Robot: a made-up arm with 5 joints.
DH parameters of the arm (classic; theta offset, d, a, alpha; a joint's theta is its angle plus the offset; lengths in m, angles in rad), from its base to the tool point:
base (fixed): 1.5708 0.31 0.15 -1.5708
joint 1: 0 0.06 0.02 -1.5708
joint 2: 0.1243 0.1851 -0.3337 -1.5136
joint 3: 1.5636 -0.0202 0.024 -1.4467
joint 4: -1.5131 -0.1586 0 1.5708
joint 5: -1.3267 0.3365 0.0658 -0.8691
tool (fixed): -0.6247 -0.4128 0 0
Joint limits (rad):
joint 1: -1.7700..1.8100
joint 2: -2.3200..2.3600
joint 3: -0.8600..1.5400
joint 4: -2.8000..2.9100
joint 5: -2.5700..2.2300
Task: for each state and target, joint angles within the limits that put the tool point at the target. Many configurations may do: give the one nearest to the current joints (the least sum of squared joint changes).
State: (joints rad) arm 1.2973 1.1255 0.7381 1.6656 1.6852
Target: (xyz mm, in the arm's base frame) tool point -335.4 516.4 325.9
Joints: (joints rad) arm 0.8532 1.8683 1.0630 2.0121 1.7876
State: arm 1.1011 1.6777 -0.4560 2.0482 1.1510
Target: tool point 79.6 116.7 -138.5
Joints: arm 0.4067 1.9920 -0.8600 2.7201 1.5161
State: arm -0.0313 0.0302 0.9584 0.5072 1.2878
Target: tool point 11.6 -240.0 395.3
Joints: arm -0.5234 0.0276 1.3567 0.6168 1.6381
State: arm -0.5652 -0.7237 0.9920 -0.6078 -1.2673
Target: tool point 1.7 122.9 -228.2
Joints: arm -1.0282 -0.6659 1.1046 -0.6627 -1.4078
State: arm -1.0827 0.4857 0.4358 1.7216 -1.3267
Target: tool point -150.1 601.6 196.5
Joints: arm -1.7700 0.4573 0.3821 1.5484 -0.9718
